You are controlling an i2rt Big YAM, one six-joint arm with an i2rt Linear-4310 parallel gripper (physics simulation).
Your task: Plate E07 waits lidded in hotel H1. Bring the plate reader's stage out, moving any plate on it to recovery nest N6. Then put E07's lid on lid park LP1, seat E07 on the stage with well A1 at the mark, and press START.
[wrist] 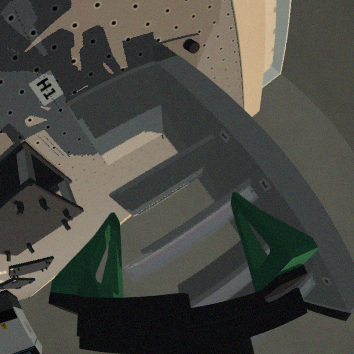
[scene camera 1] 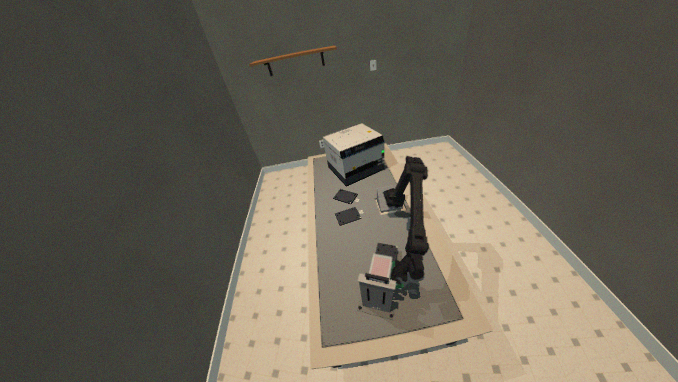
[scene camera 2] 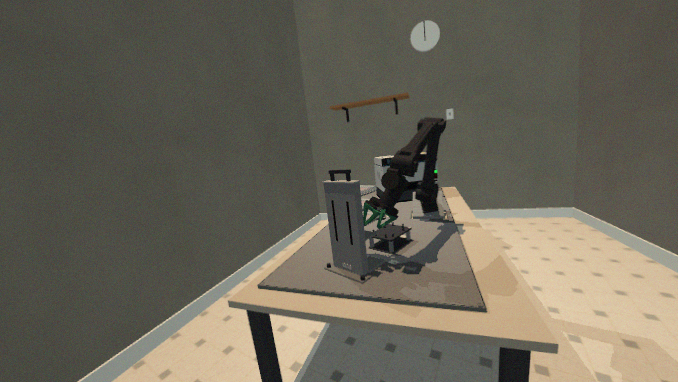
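Seen in the pictures: gripper, fingertip midpoint: (wrist: 173, 207) (scene camera 2: 370, 226); arm's base, link origin: (scene camera 1: 390, 197) (scene camera 2: 428, 203).
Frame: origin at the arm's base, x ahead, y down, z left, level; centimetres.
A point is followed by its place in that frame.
Hotel H1 (scene camera 1: 377, 296) {x 35.4, y -12.8, z 67.5 cm} (scene camera 2: 344, 225) {x 35.1, y -10.9, z 67.7 cm} (wrist: 295, 185) {x 29.3, y -12.4, z 69.6 cm} is a grey upright rack with a black top handle. A pink-topped plate (scene camera 1: 381, 266) {x 30.4, y -21.8, z 58.7 cm} shows high in it. In the wrist view, a pale translucent plate edge (wrist: 190, 236) {x 27.3, y -10.4, z 60.8 cm} lies across a lower shelf and shows between the fingers. I cannot read which plate is E07. My gripper (scene camera 2: 378, 216) {x 27.0, y -7.8, z 61.0 cm} (wrist: 173, 207) {x 27.0, y -7.8, z 61.0 cm} has green fingers and is open and empty at the hotel's open side. The plate reader (scene camera 1: 356, 151) {x 13.9, y -22.5, z -36.0 cm} (scene camera 2: 381, 172) {x 28.2, y -16.2, z -38.0 cm} (wrist: 16, 327) {x 23.4, y -11.0, z -32.9 cm} stands at the far end with a green light; no extended stage shows.
A raised dark stand (scene camera 1: 386, 248) {x 19.1, y 0.7, z 38.2 cm} (scene camera 2: 392, 233) {x 20.2, y 0.9, z 45.2 cm} (wrist: 40, 210) {x 23.3, y 0.7, z 47.7 cm} on short legs stands close beside the hotel and gripper. Two flat dark nests (scene camera 1: 345, 196) {x 30.5, y 5.5, z -19.0 cm} (scene camera 1: 348, 216) {x 33.5, y 5.7, z 2.1 cm} lie mid-table; their labels are unreadable. The arm's base (scene camera 1: 394, 197) stands near the table's right edge.
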